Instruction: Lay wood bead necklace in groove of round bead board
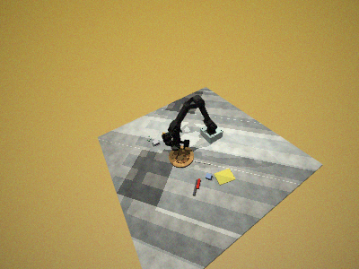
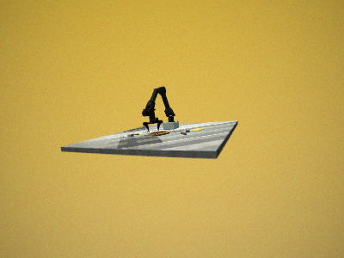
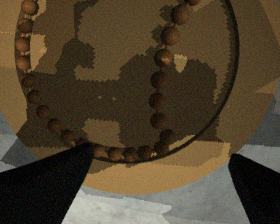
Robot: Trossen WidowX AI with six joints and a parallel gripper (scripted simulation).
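The round bead board lies 60 mm to the left of my gripper tip, 10 mm below it and 10 mm ahead of it. The rest, counted from my gripper tip: thin grey stick (190 mm to the left, 120 mm behind, 20 mm below); small blue block (310 mm to the left, 100 mm behind, 10 mm below); grey piece (160 mm to the right, 150 mm ahead, 10 mm below).
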